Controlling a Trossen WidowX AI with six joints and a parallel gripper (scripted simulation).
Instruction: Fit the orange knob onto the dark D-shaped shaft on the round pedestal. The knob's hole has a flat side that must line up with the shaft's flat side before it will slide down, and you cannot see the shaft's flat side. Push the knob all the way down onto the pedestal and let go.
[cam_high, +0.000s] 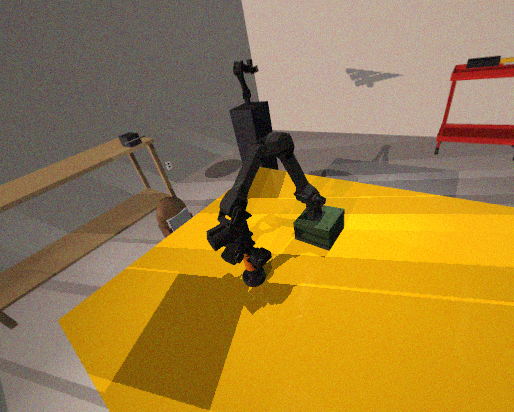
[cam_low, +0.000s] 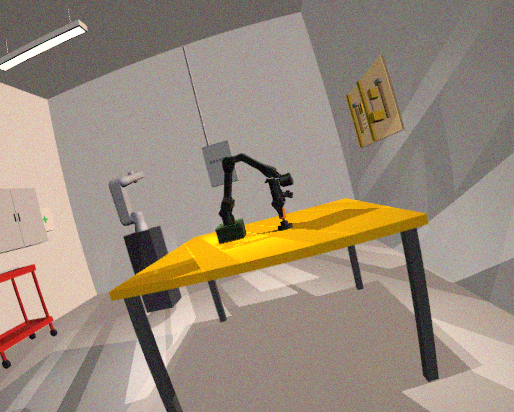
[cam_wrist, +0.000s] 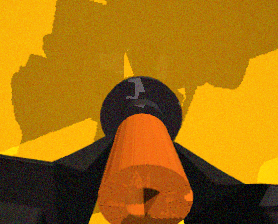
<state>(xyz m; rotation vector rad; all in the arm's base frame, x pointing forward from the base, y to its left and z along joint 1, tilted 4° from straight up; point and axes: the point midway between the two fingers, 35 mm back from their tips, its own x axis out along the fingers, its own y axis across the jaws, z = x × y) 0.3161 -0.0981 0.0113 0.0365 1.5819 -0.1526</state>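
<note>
Now: gripper tip 2 cm below the orange knob. The rest, counted from my gripper tip: pedestal: 4 cm below.
</note>
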